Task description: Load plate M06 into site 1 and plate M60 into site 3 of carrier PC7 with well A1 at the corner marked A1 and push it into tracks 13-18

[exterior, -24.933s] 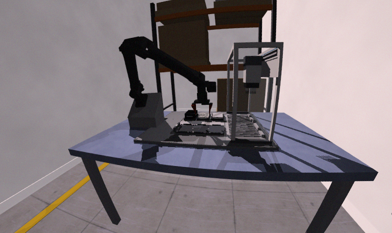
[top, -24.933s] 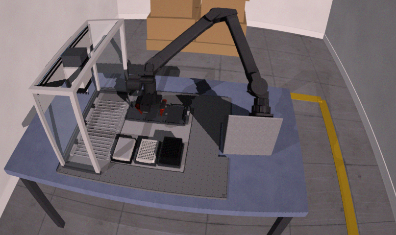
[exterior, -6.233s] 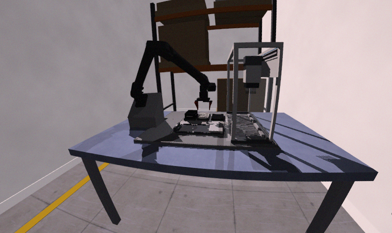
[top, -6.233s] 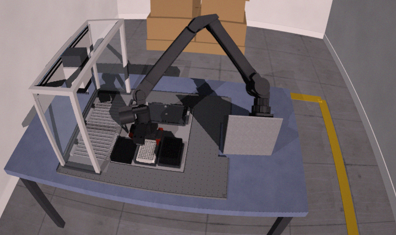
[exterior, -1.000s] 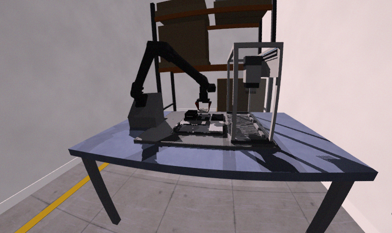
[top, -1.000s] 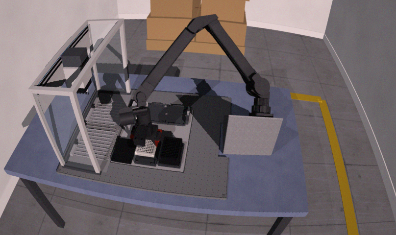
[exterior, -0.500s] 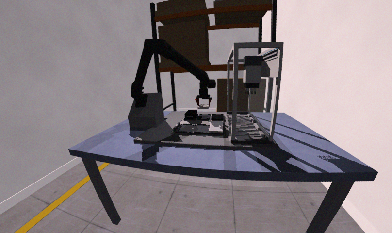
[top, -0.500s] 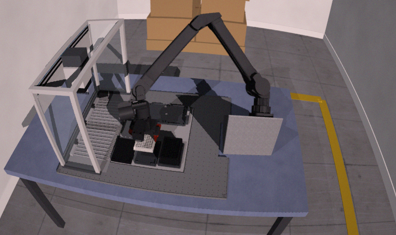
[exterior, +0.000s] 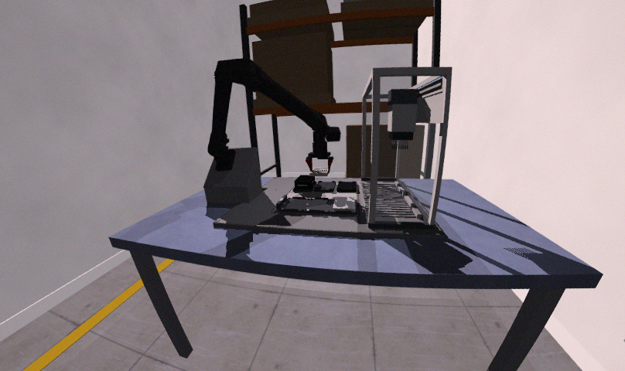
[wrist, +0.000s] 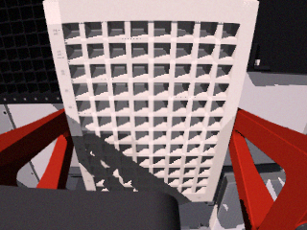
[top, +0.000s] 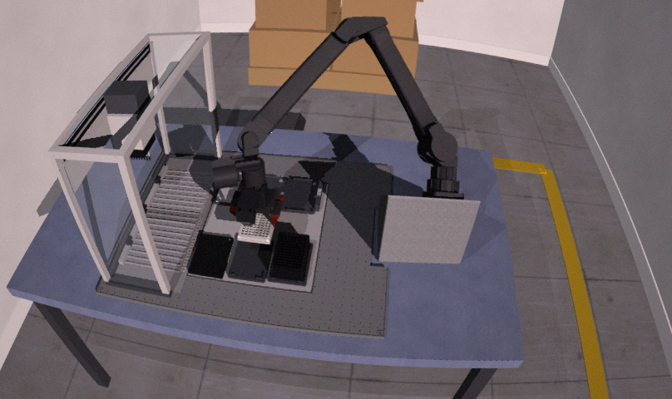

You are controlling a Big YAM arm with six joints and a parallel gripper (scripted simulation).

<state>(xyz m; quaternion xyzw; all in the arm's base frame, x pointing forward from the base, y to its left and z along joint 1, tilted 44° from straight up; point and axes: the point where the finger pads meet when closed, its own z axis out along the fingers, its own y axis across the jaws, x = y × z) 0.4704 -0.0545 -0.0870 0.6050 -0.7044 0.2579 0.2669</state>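
Right now the dark plate carrier PC7 is 210 mm to the right of my hand and 90 mm below it. From my hand the other things lie so: white 96-well plate M06: right at my hand; plate nest S2: 20 mm ahead, 50 mm to the left, 100 mm below; black nest S3: 140 mm ahead, 40 mm to the left, 100 mm below.
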